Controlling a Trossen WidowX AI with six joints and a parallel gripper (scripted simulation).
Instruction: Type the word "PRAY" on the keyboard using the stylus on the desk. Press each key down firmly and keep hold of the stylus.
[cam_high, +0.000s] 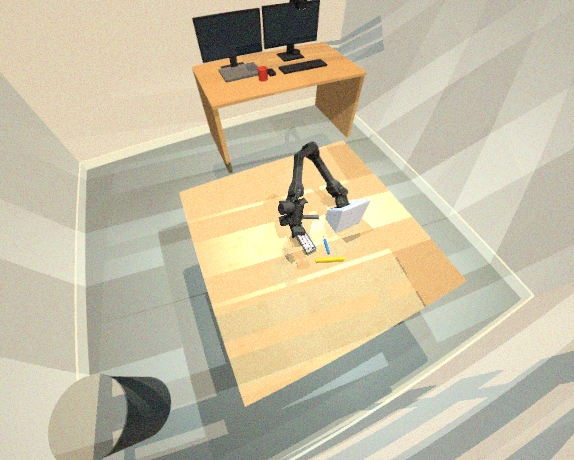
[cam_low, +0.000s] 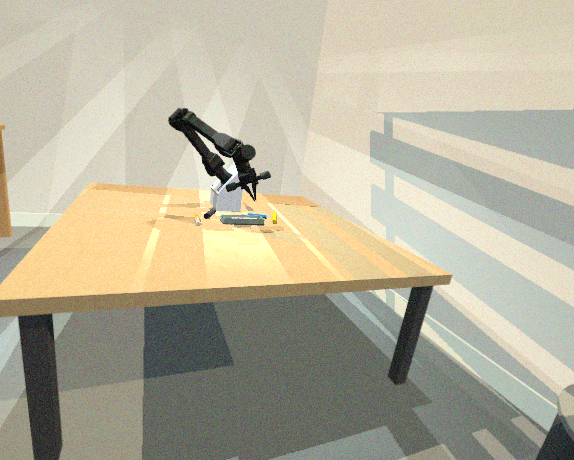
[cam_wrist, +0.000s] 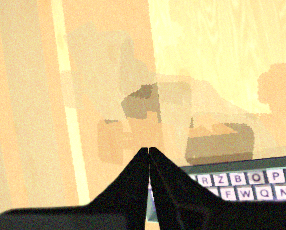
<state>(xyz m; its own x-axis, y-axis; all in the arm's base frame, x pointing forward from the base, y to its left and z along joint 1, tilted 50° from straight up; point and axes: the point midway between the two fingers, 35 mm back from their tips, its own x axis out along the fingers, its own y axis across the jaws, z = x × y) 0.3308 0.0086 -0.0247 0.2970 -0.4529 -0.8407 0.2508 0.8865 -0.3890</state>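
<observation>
Now: gripper tip 19 cm past the blue stylus, 11 cm above it and 5 cm to the right of it. From my gripper tip the other things lie so: dark marker 19 cm behind, 14 cm to the right, 11 cm below; then yellow cylinder 16 cm to the left, 15 cm behind, 11 cm below; then small white pen 21 cm to the right, 11 cm below, 10 cm behind.
</observation>
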